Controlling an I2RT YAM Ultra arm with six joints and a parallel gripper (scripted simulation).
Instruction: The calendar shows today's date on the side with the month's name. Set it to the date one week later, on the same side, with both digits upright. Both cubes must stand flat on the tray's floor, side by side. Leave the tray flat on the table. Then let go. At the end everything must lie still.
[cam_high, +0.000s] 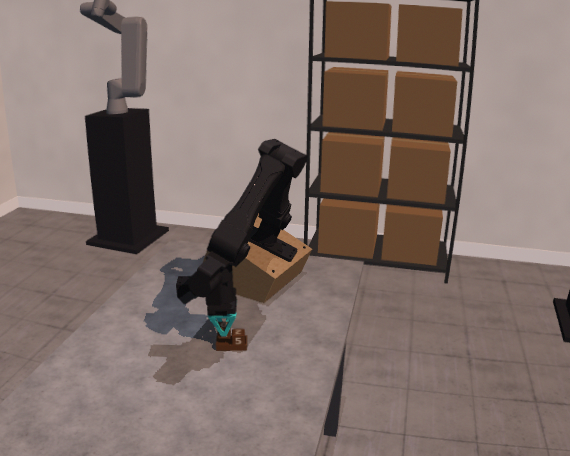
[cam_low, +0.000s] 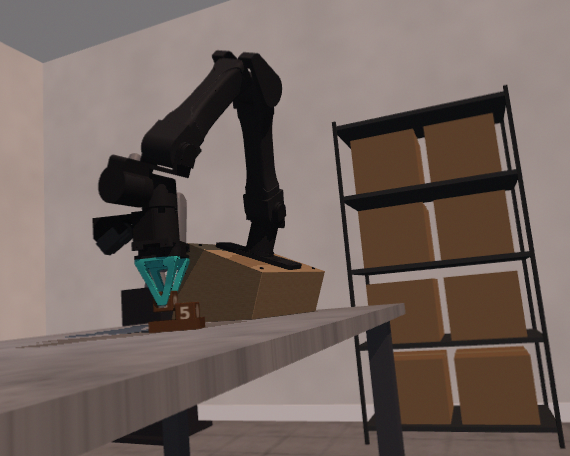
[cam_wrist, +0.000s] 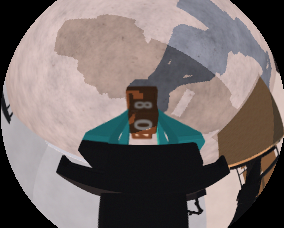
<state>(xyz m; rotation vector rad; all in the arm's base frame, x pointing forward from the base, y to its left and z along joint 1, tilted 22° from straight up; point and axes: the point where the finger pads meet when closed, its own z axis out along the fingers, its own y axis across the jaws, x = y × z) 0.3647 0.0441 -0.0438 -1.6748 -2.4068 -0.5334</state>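
Now: the brown calendar tray 4 cm below my hand, 2 cm to the left of it and 1 cm behind it. From my hand the other things lie so: brown cube: right at my hand.
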